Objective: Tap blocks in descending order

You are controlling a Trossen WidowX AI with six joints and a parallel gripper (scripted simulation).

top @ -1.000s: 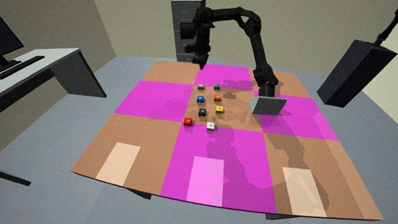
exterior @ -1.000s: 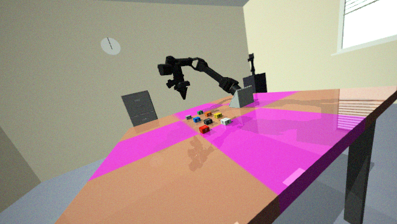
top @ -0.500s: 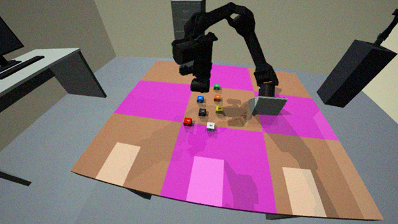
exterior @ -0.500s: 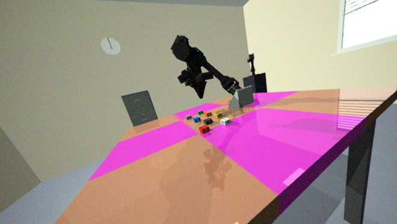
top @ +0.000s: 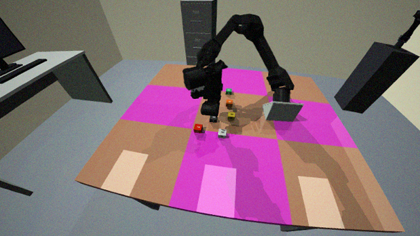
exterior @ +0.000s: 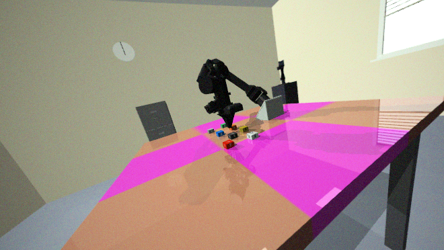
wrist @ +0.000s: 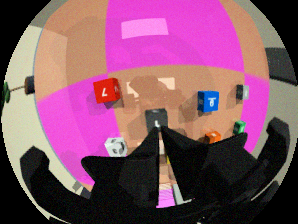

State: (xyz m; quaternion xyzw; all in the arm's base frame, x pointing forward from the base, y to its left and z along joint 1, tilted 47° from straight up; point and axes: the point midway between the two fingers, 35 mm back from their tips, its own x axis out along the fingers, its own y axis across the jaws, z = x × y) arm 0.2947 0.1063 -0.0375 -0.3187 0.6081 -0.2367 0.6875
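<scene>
The black block lies 4 cm below my gripper tip. Round my gripper tip: yellow block: 8 cm behind, 4 cm to the right, 4 cm below; then blue block: 2 cm ahead, 9 cm to the right, 4 cm below; then red block: 5 cm ahead, 7 cm to the left, 4 cm below.
</scene>
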